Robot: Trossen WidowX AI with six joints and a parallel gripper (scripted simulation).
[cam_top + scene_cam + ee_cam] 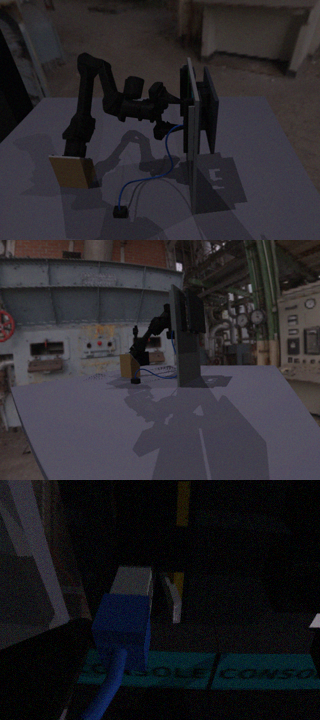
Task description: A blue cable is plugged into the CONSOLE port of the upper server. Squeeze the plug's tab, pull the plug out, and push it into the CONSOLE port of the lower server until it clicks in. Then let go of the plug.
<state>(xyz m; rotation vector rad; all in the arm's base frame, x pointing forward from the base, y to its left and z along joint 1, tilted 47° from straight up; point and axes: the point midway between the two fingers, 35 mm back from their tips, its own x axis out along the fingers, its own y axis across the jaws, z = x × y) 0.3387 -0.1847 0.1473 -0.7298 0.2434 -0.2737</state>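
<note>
Now: gripper tip 30 mm short of the blue plug, 20 mm above it and 10 mm to the left of it. From my gripper tip the other things lie so: small black block 300 mm below, 220 mm behind, 120 mm to the right.
</note>
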